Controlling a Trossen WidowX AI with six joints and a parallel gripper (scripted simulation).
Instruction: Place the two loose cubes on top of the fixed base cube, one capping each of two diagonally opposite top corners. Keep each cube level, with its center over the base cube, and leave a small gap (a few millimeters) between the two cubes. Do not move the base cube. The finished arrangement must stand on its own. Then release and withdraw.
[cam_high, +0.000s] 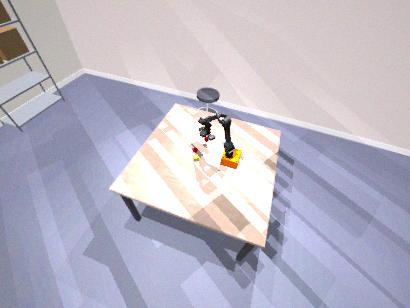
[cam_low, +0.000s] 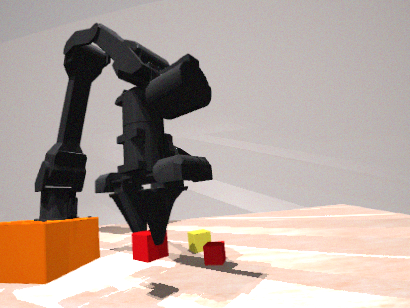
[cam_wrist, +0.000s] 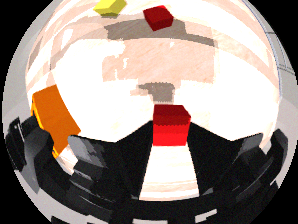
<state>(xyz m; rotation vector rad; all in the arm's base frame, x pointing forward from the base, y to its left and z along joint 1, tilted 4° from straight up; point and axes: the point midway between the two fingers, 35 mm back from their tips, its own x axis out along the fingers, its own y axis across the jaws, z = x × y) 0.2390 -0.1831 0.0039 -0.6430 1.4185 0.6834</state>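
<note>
Now: the yellow base cube 6 cm ahead of my gripper tip, 22 cm to the left of it and 5 cm below it.
</note>
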